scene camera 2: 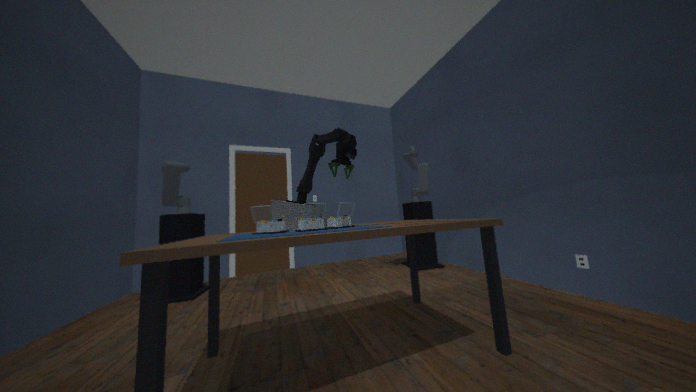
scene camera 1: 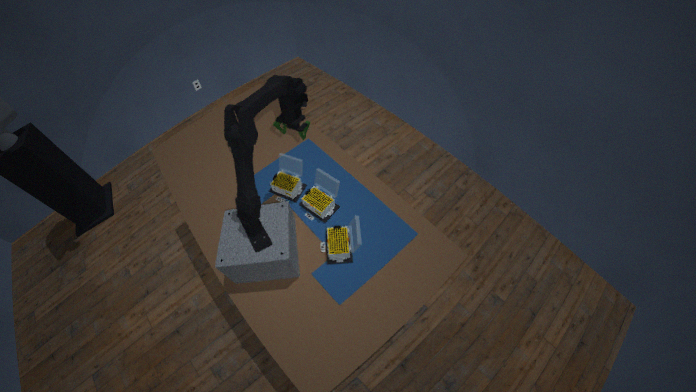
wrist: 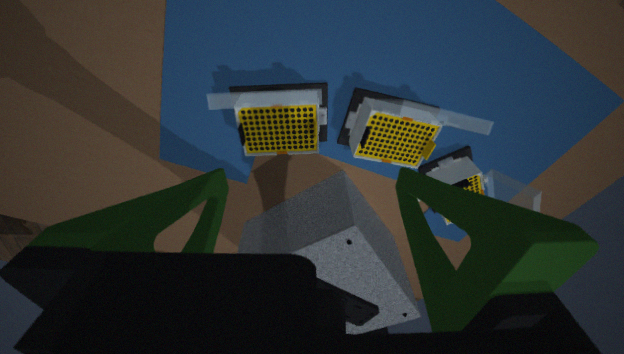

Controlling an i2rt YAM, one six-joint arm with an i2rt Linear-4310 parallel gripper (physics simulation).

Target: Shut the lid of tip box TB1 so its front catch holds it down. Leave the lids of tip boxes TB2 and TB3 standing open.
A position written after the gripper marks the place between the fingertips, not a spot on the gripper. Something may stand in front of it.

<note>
In view: the gripper (wrist: 311, 177), a clear lid (wrist: 500, 186), a clear lid (wrist: 405, 108), a clear lid (wrist: 301, 97) and a blue mat (wrist: 498, 68).
</note>
